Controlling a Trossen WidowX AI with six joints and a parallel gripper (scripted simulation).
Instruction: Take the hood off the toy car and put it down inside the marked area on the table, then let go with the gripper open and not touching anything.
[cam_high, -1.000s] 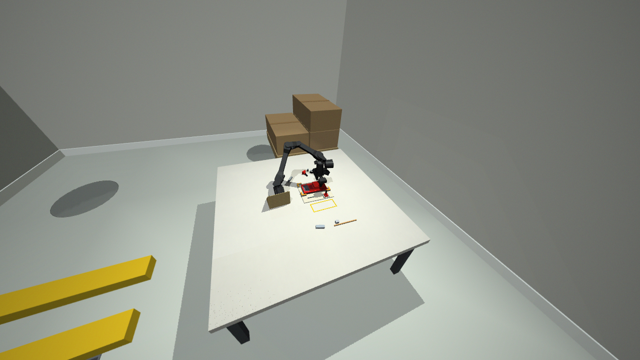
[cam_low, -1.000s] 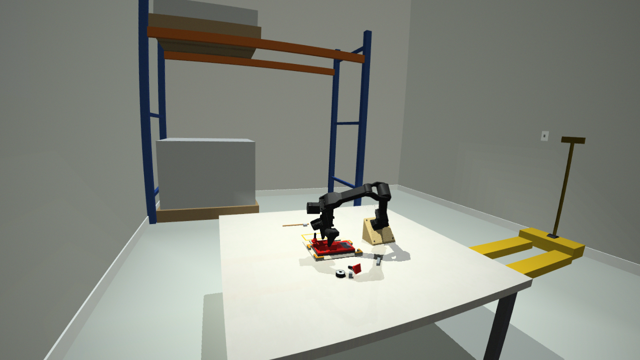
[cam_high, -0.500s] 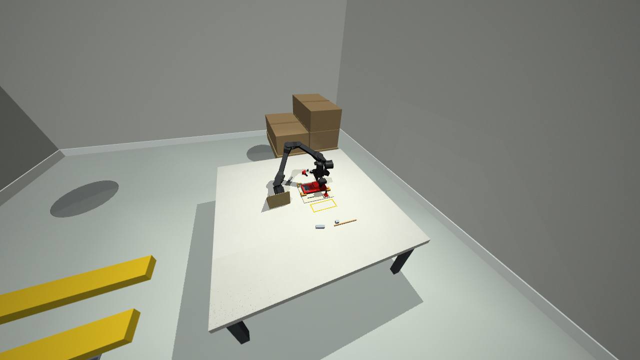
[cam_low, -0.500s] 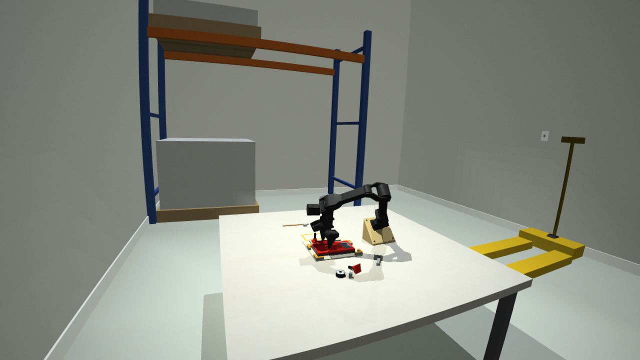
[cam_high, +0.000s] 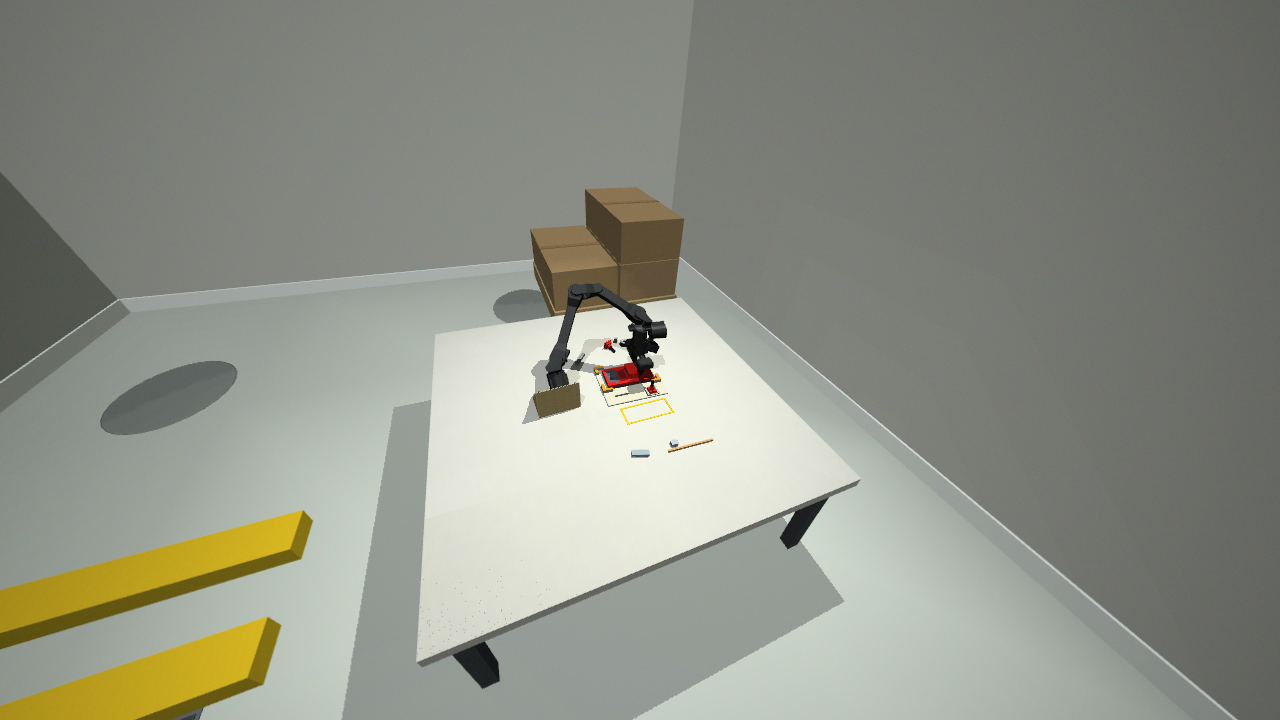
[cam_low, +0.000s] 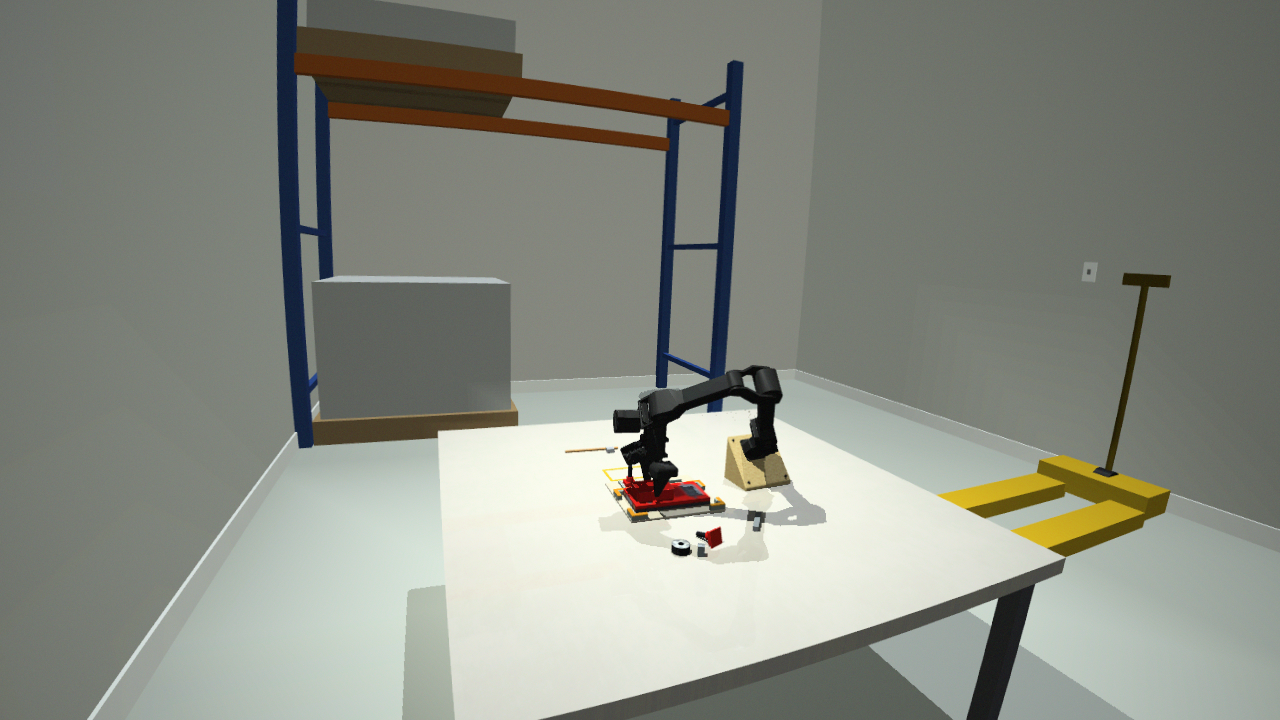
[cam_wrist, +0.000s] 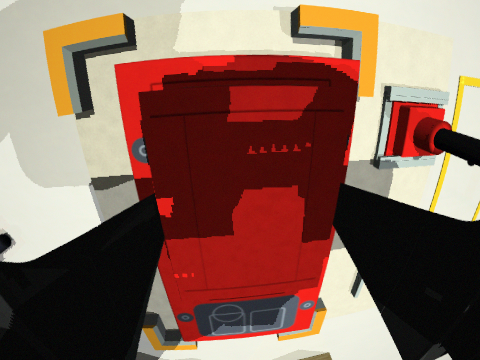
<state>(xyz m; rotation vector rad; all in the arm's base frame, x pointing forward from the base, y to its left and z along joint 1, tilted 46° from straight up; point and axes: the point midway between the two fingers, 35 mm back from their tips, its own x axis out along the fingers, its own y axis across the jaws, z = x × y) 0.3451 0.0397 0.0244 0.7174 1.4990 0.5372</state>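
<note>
My gripper tip is now right at the red hood. From my gripper tip the other things lie so: wooden stick 410 mm to the right, 30 mm below, 10 mm ahead; then black wheel 230 mm to the left, 40 mm ahead, 30 mm below.
</note>
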